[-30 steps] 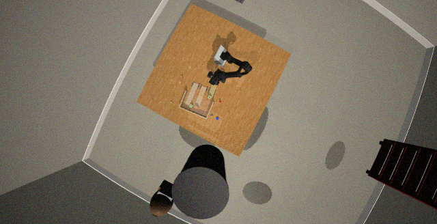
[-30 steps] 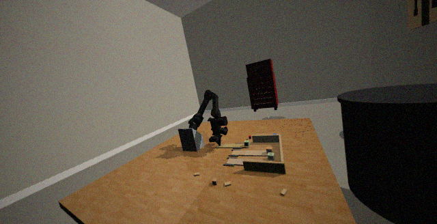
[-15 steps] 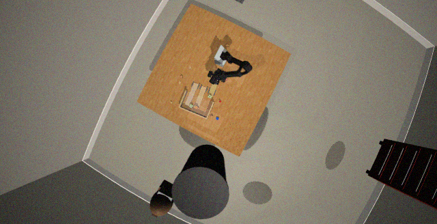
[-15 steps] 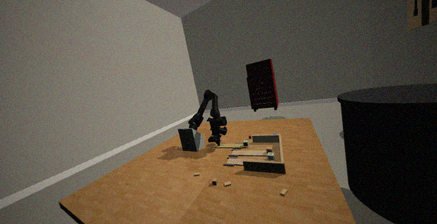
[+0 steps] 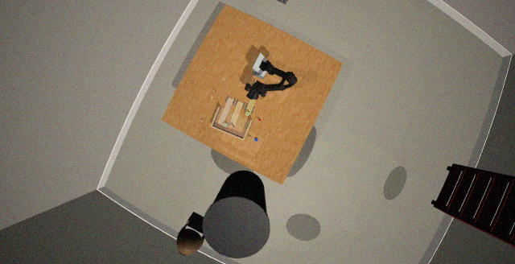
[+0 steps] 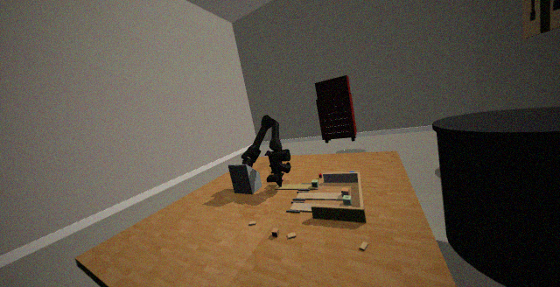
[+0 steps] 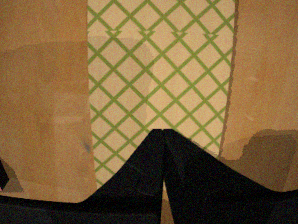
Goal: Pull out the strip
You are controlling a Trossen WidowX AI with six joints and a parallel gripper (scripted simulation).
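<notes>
The cross-hatched strip is 10 cm ahead of my gripper tip and 1 cm to the left of it.
</notes>
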